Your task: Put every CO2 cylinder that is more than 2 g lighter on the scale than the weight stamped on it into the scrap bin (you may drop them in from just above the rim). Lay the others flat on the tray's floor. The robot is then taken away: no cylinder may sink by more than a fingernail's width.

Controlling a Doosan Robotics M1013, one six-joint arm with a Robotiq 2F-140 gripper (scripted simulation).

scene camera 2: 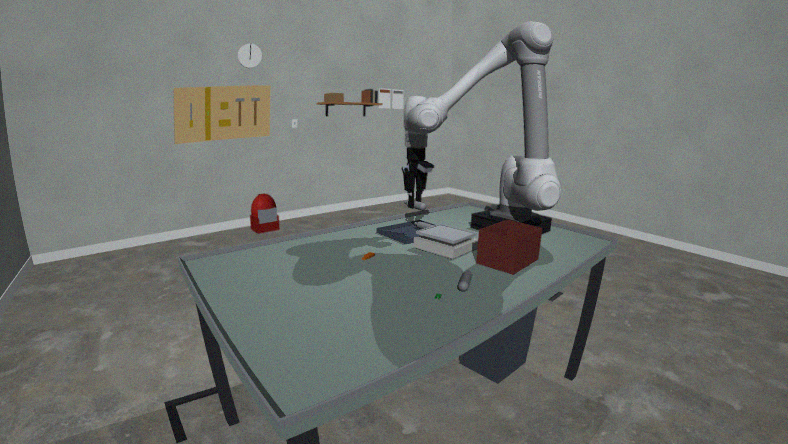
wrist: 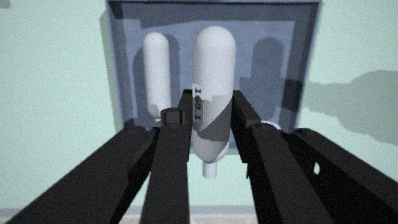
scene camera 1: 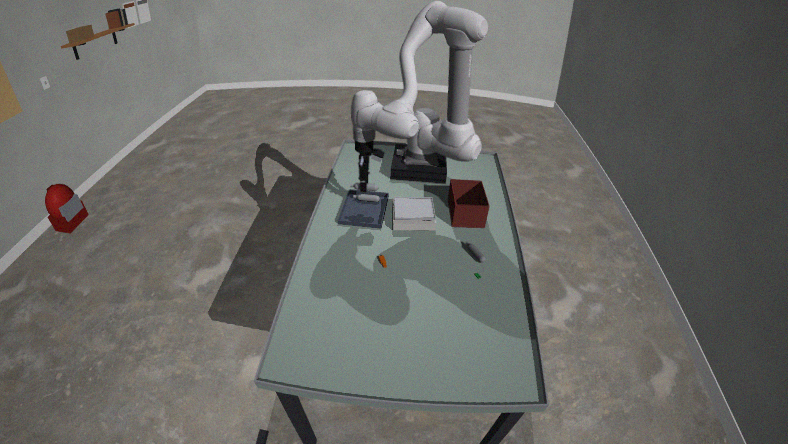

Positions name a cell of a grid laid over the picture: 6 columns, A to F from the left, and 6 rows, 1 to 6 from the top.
I see my gripper (scene camera 2: D3), a blue-grey tray (scene camera 1: C3), a red scrap bin (scene camera 2: D4), a grey CO2 cylinder (wrist: C2), a grey CO2 cylinder (wrist: D2) and a white scale plate (scene camera 1: D3).
The blue-grey tray shows as well in the wrist view (wrist: E2). My gripper is seen too in the wrist view (wrist: D3). The wrist view misses the red scrap bin: it is out of frame.
